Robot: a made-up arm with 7 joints.
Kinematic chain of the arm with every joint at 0, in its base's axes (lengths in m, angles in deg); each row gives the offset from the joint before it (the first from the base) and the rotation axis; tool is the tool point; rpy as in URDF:
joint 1: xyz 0 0 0 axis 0.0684 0.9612 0.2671
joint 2: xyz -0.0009 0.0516 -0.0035 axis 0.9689 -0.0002 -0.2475
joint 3: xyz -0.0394 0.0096 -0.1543 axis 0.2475 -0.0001 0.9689
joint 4: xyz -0.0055 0 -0.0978 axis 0.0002 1 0
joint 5: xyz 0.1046 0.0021 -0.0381 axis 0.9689 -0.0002 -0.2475
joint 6: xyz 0.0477 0 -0.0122 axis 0.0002 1 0
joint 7: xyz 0.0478 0 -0.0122 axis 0.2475 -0.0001 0.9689
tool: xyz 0 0 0 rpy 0 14.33 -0.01
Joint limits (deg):
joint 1: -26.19..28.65
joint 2: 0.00..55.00
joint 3: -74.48..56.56
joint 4: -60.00..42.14
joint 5: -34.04..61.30
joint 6: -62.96..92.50
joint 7: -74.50..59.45
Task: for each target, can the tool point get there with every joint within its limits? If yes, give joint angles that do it. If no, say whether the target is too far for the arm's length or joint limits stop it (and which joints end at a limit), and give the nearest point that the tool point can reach.
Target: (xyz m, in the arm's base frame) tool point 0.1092 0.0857 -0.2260
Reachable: yes | joints -8.29 44.54 -42.45 -44.50 -10.12 76.54 35.36
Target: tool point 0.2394 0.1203 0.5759
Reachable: no: too far | nearest point 0.1174 0.2262 0.0735 | short by 0.528 m
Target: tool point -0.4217 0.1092 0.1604
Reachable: no: joint limits stop it (at a limit: joint 1, joint 2, joint 3, joint 4, joint 5, joint 6) | nearest point -0.1054 0.0650 -0.0920 | short by 0.407 m
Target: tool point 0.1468 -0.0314 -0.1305
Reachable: yes | joints -17.48 6.05 -30.52 -35.50 18.08 -38.06 28.60
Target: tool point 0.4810 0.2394 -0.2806
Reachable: no: too far | nearest point 0.2875 0.2143 -0.2447 | short by 0.198 m
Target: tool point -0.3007 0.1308 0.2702
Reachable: no: joint limits stop it (at a limit: joint 1, joint 3, joint 4, joint 5, joint 6) | nearest point 0.0011 0.1827 -0.0020 | short by 0.410 m
